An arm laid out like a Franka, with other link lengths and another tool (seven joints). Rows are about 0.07 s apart.
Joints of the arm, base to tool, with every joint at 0 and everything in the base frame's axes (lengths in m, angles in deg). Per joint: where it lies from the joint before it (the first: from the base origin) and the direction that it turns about. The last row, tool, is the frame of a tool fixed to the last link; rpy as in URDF.
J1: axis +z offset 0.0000 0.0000 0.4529
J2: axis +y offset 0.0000 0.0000 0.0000
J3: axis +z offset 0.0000 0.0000 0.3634
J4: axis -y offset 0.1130 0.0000 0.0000
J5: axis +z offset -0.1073 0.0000 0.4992
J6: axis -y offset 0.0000 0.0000 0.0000
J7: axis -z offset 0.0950 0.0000 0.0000
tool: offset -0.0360 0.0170 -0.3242 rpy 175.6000 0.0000 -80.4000
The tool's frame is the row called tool.
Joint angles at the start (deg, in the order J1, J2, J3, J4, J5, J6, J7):
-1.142 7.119 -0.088 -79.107 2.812 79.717 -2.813
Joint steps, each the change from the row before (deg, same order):
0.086 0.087 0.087 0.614 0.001 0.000 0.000
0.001 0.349 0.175 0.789 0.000 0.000 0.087
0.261 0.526 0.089 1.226 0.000 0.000 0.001
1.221 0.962 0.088 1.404 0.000 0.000 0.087
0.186 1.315 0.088 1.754 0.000 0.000 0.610
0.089 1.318 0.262 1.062 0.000 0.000 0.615
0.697 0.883 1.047 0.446 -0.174 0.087 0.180
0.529 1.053 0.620 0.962 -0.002 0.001 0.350
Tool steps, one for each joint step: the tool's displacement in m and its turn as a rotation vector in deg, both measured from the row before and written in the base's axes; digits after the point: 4 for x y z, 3 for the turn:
0.0022 0.0019 0.0045 0.001 -0.527 0.172
0.0035 0.0020 0.0030 0.007 -0.436 0.088
0.0052 0.0040 0.0048 0.005 -0.700 0.348
0.0063 0.0156 0.0012 0.012 -0.438 1.220
0.0090 0.0037 0.0000 -0.014 -0.409 -0.337
0.0068 0.0046 -0.0064 0.013 0.287 -0.269
0.0027 0.0197 -0.0067 0.038 0.356 1.517
0.0044 0.0140 -0.0042 0.140 0.112 0.776

